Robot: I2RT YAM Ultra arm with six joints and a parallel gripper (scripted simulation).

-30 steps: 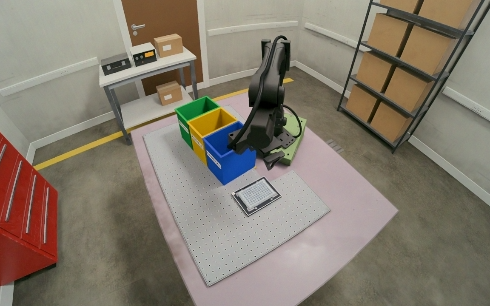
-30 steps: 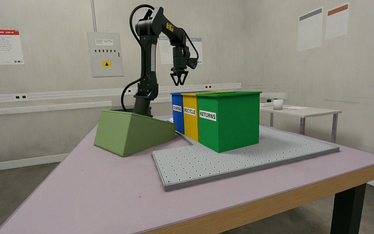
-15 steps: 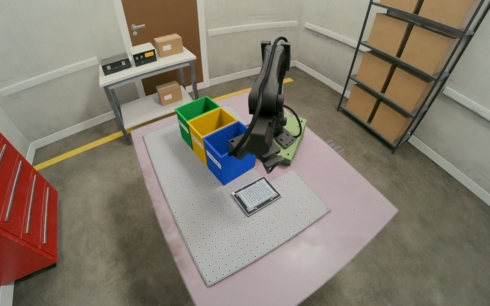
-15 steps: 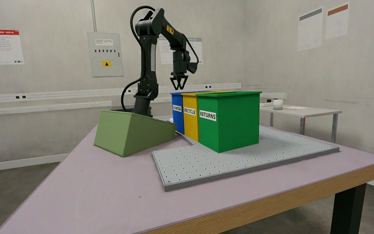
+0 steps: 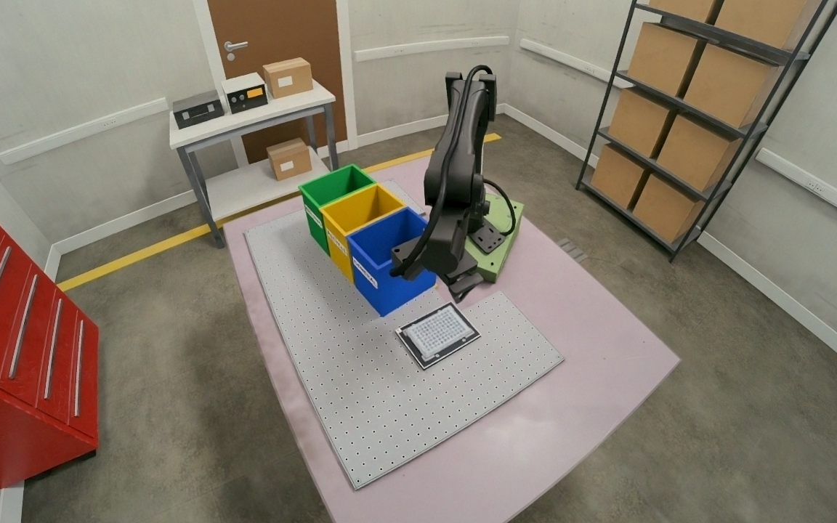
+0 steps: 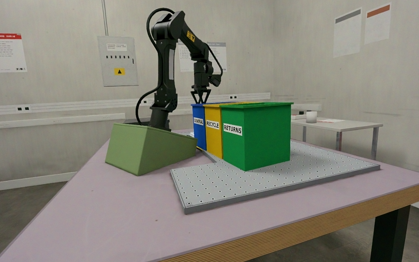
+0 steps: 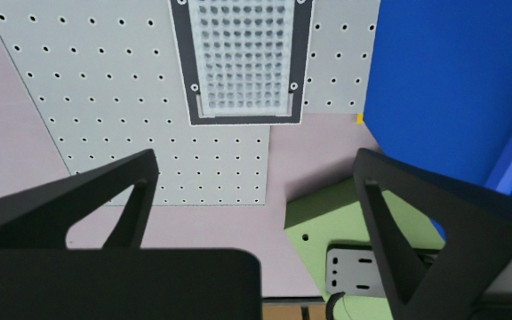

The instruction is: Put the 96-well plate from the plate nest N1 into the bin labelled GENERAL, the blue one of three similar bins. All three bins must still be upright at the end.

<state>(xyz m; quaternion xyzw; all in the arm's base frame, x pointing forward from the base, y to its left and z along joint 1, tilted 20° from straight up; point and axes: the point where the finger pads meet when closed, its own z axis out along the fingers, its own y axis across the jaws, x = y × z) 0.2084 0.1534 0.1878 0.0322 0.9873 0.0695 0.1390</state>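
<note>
The 96-well plate lies 16 cm below my hand, 1 cm to the left of it and 1 cm ahead of it. From my hand the other things lie so: yellow recycle bin: 31 cm to the right, 9 cm below, 2 cm ahead; then plate nest N1: 17 cm below, 1 cm to the left, 1 cm ahead; then blue general bin: 18 cm to the right, 9 cm below, 1 cm ahead.
</note>
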